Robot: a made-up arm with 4 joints. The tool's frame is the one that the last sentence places.
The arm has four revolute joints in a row. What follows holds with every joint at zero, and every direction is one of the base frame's.
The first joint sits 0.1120 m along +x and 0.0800 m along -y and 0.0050 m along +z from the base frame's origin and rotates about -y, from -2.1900 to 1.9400 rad.
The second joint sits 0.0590 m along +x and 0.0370 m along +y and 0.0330 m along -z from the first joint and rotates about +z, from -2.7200 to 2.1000 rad.
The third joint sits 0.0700 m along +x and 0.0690 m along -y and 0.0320 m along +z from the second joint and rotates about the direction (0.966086, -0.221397, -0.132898), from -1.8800 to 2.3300 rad.
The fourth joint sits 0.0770 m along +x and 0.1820 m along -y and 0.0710 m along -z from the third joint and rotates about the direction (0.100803, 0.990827, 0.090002), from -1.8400 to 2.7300 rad.
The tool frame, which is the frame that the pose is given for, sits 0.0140 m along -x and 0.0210 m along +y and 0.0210 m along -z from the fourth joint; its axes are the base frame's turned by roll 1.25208, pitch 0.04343 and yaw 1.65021 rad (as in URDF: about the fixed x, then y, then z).
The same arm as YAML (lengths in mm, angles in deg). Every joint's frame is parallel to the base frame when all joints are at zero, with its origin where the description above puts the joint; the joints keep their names.
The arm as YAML. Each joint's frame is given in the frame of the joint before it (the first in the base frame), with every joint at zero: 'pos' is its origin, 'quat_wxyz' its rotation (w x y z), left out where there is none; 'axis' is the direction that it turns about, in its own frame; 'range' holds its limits. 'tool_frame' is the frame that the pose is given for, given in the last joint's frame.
length_unit: mm
angle_unit: deg
joints:
  - joint: joint 1
    pos: [112.0, -80.0, 5.0]
    axis: [0.0, -1.0, 0.0]
    range: [-125.48, 111.15]
  - joint: joint 2
    pos: [59.0, 37.0, -33.0]
    axis: [0.0, 0.0, 1.0]
    range: [-155.84, 120.32]
  - joint: joint 3
    pos: [70.0, -69.0, 32.0]
    axis: [0.966086, -0.221397, -0.132898]
    range: [-107.72, 133.5]
  - joint: joint 4
    pos: [77.0, -182.0, -71.0]
    axis: [0.100803, 0.990827, 0.090002]
    range: [-105.42, 156.42]
tool_frame:
  pos: [-14.0, 21.0, -21.0]
  quat_wxyz: [0.559026, 0.384529, 0.44228, 0.586529]

